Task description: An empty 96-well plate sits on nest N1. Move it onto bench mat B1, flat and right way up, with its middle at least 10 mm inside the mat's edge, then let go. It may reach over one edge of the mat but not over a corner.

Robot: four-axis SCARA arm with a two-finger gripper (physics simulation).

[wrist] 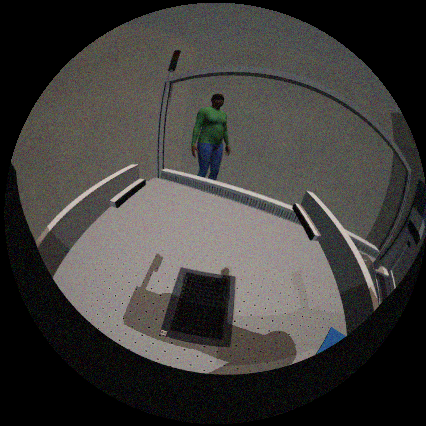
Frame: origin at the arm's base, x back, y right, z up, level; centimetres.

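Seen in the pictures: gripper, fingertip midpoint: (219, 182).
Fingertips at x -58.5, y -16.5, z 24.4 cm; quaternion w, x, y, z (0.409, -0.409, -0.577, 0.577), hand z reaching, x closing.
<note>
A point is followed by its place in that frame.
A black 96-well plate (202, 306) {x -55.9, y -15.3, z 2.8 cm} sits in the dark grey frame of the nest (228, 320) {x -55.5, y -9.9, z 2.5 cm}, low in the wrist view. The wells are dark and hard to make out. My gripper (219, 182) {x -58.5, y -16.5, z 24.4 cm} is open and empty, its two wide fingers far apart at left and right. It is above the bench, and the plate shows lower in the view than the fingertips, touching neither finger. Part of a flat blue surface (332, 341) {x -54.0, y 19.2, z 1.5 cm}, which looks like the bench mat, shows at the lower right; the right finger and the dark view edge hide the rest. No mat label shows.
The pale bench (210, 230) {x -77.6, y -24.7, z 1.3 cm} has rows of small holes and my arm's shadow around the nest. A ridged rail (230, 194) {x -100.4, y -27.5, z 3.3 cm} runs along its far edge. Beyond stand a grey frame (161, 130) {x -100.8, y -68.7, z 28.0 cm}, a signal light (174, 60) {x -101.4, y -68.8, z 74.8 cm} and a person in green (212, 127). Dark equipment (400, 255) is at far right.
</note>
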